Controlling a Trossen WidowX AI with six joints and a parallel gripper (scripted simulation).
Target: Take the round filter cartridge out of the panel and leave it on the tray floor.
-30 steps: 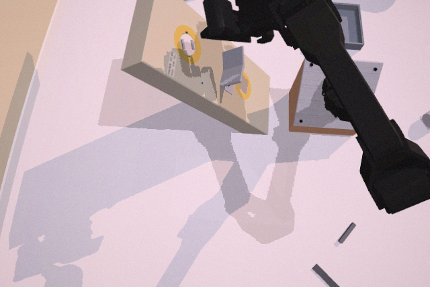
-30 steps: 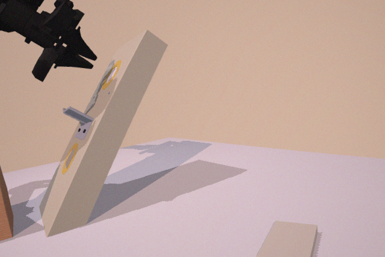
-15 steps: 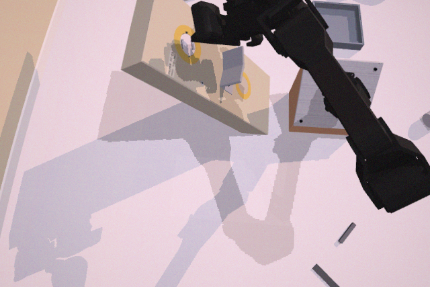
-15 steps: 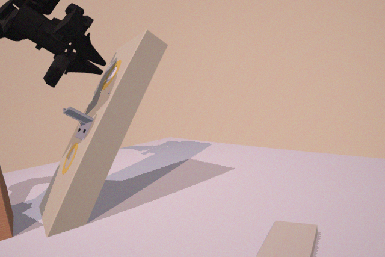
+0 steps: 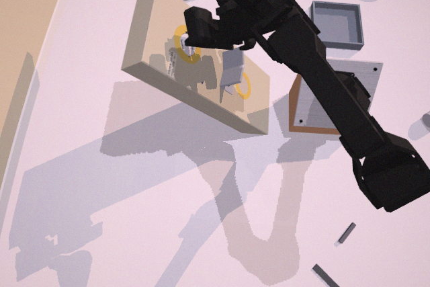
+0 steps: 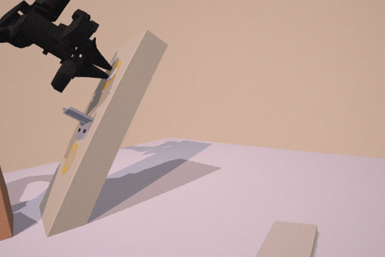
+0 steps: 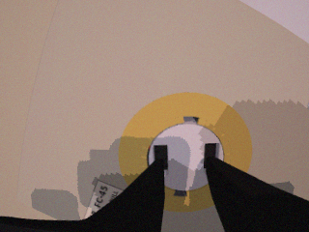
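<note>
Now: the round filter cartridge 2 cm ahead of my gripper tip and 1 cm below it. From my gripper tip the other things lie so: grey tray: 39 cm behind, 29 cm to the right, 28 cm below; beige block: 39 cm to the right, 28 cm below, 7 cm ahead; grey bracket: 10 cm below, 8 cm behind.
</note>
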